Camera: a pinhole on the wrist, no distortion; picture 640 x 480 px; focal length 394.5 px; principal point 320.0 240.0 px. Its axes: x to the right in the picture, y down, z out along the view. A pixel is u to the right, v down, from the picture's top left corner.
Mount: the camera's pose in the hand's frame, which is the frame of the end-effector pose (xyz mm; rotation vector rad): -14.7 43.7 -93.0 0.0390 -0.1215 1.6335
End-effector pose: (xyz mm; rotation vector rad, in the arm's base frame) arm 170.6 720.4 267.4 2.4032 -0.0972 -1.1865
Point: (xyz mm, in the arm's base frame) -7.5 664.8 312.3
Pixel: 374 415
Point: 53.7 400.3 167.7
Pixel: 575 86
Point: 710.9 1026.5 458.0
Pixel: behind the camera
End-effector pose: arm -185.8 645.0 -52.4 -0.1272 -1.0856 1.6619
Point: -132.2 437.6 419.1
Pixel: 25 221
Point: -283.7 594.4 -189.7
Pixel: outside the picture
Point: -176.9 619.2 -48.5
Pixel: 171 260
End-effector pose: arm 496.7 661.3 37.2 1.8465 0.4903 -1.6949
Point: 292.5 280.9 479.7
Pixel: outside the picture
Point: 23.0 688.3 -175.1
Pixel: 24 107
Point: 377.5 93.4 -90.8
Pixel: 581 54
